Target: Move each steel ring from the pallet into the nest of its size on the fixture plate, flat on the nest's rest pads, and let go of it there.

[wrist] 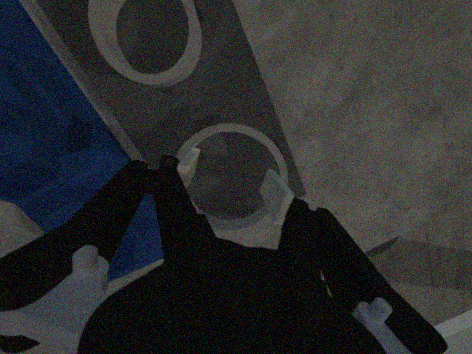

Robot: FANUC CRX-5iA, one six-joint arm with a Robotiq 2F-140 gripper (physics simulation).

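Note:
A thin steel ring lies flat on a dark grey slab in the middle of the wrist view. My gripper is low over it and open. Its left pad sits at the ring's left rim and its right pad just inside the right rim, with nothing gripped between them. The black fingers hide the ring's near part. A larger, broader steel ring lies flat on the same slab at the top left, partly cut off by the frame's edge.
A blue surface lies to the left of the slab. A mottled grey table top lies to the right. The edge of another grey object shows at the lower right.

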